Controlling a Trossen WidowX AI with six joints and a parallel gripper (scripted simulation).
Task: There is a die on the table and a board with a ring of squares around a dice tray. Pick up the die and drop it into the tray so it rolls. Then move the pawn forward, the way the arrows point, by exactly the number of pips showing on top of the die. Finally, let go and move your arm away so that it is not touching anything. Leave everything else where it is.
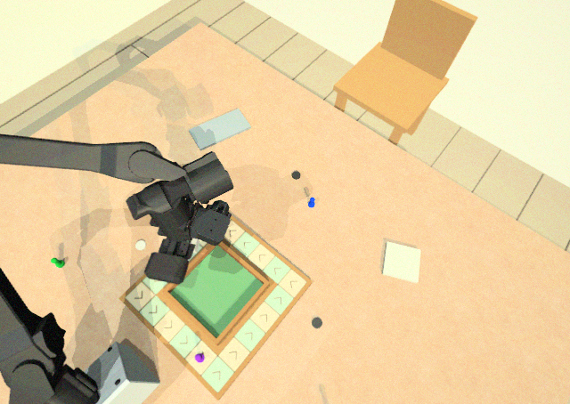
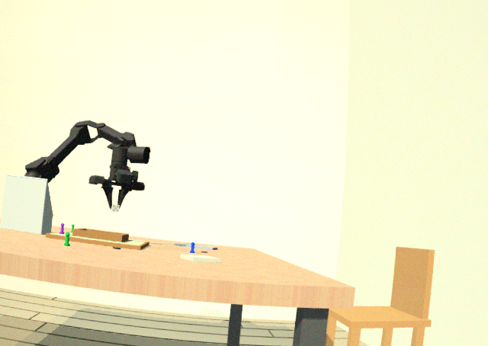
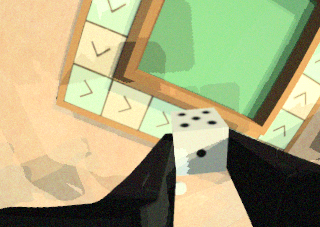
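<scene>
Right now my gripper tip is 14 cm to the left of the purple pawn, 14 cm past it and 8 cm above it. From my gripper tip the other things lie so: green dice tray 10 cm below, 7 cm to the right, 2 cm behind; then white die right at my gripper tip; then white disc 13 cm to the left, 11 cm below, 6 cm behind.
</scene>
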